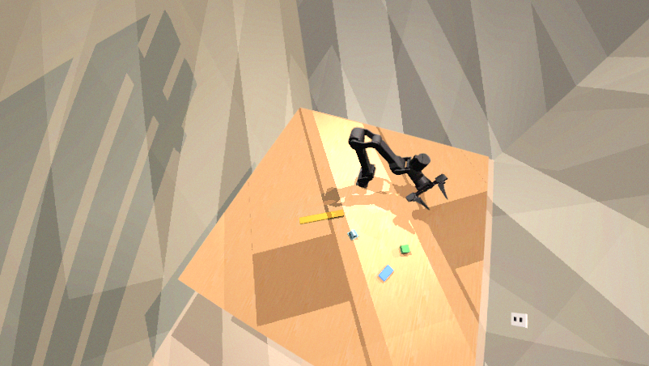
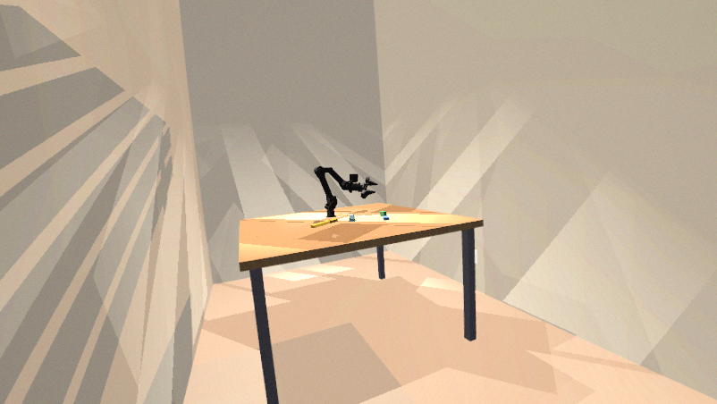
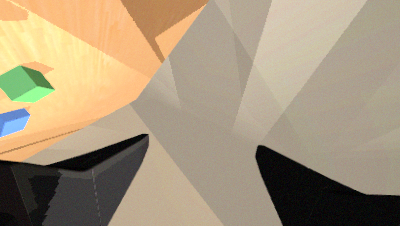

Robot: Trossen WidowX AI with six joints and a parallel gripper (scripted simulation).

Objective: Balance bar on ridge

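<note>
Now: gripper tip 19 cm short of the yellow bar, 48 cm to the left of it and 18 cm above it. Round my gripper tip: green cube 19 cm ahead, 5 cm to the right, 17 cm below; then flat blue block 32 cm ahead, 10 cm to the right, 18 cm below.
</note>
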